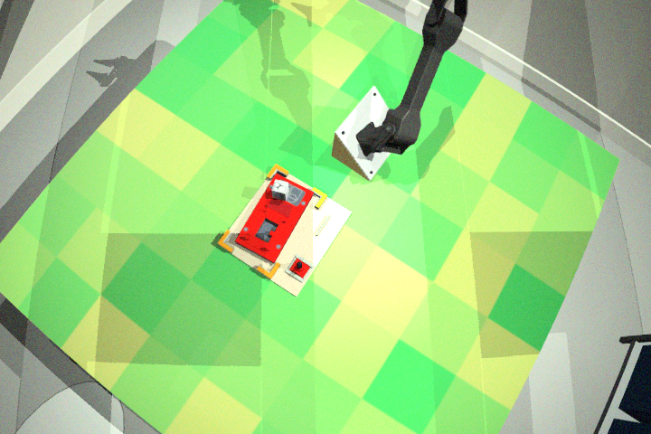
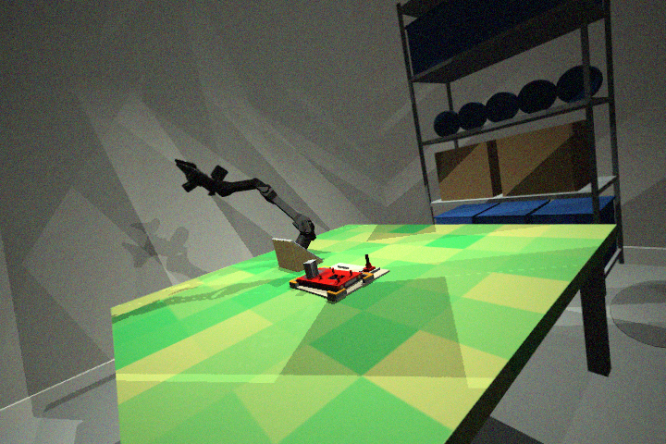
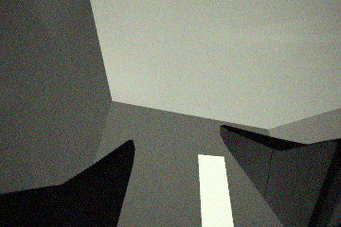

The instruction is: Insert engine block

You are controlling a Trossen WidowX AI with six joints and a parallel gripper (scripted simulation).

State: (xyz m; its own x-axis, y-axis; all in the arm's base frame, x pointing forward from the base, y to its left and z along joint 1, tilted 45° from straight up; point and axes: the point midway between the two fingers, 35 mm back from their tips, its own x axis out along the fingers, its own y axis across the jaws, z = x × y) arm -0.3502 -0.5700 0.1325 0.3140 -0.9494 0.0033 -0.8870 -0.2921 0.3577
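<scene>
The grey engine block is 640 mm ahead of my gripper tip, 490 mm below it and 270 mm to the left of it.
</scene>
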